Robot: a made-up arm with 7 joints.
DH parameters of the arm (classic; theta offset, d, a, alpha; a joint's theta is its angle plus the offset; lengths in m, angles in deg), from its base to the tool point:
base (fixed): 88.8 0 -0.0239 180
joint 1: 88.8 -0.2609 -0.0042 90
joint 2: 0 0.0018 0.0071 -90
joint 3: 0 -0.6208 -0.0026 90
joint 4: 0 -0.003 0.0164 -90
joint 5: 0 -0.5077 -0.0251 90
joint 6: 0 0.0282 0.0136 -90
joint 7: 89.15 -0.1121 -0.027 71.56
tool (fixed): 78.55 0.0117 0 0
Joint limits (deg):
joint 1: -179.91..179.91
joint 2: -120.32..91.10
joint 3: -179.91..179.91
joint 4: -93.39..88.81
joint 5: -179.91..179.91
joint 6: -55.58..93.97
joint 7: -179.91..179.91
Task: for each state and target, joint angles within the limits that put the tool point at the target. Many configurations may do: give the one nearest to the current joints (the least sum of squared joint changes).
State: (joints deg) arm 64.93 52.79 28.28 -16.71 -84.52 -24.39 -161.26
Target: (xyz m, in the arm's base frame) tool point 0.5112 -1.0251 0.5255
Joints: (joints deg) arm 65.54 91.10 32.16 -27.58 -81.06 -51.02 -156.08
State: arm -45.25 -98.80 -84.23 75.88 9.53 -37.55 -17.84
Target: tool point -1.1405 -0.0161 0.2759
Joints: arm -21.95 -90.10 -80.46 49.93 6.09 -35.43 -16.59
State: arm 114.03 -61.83 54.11 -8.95 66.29 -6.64 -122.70
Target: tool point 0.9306 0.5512 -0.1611
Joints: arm 131.69 -101.11 46.20 -38.64 63.27 -8.33 -124.12
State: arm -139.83 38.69 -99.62 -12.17 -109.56 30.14 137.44
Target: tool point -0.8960 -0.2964 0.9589
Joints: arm -179.91 54.91 -92.78 28.20 -106.36 32.67 137.91
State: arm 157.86 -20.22 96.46 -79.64 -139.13 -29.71 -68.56
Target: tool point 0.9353 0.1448 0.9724
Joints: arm 150.49 -47.23 89.31 -36.17 -145.52 -26.01 -68.67
